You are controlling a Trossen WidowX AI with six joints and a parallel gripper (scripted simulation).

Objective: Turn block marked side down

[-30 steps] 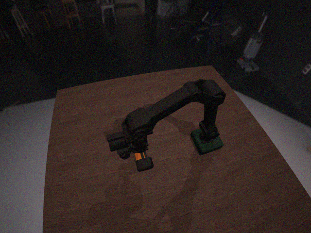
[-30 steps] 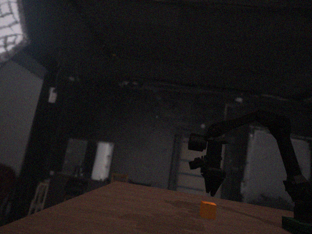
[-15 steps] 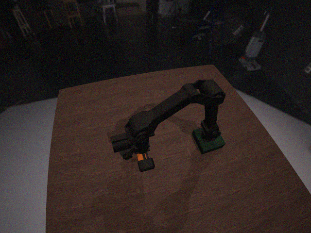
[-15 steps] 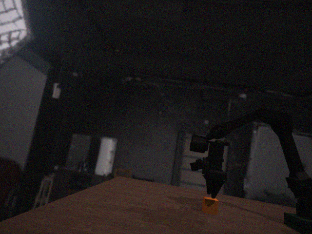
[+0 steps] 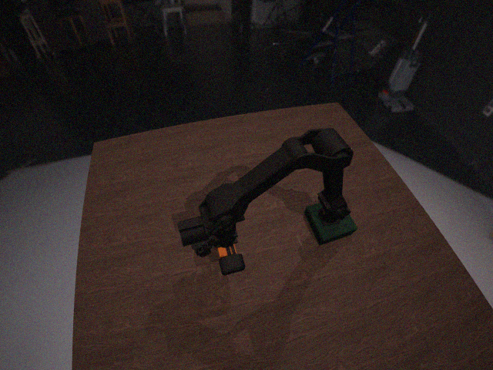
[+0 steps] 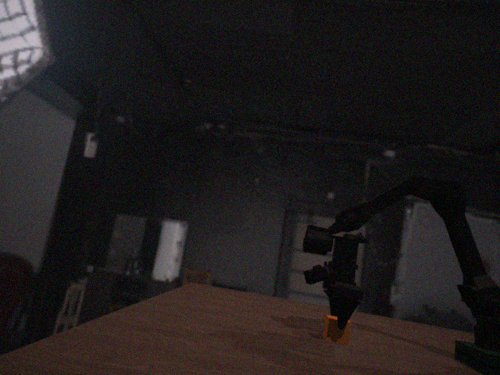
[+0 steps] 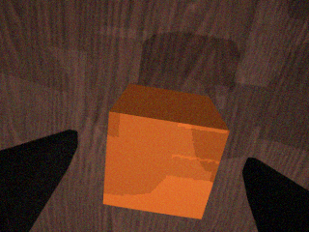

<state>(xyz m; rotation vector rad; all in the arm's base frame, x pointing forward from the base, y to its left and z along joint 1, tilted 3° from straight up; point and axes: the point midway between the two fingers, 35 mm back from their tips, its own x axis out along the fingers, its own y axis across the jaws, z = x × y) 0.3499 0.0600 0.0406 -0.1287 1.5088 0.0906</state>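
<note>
The block is 1 cm below my gripper tip and 1 cm behind it.
</note>
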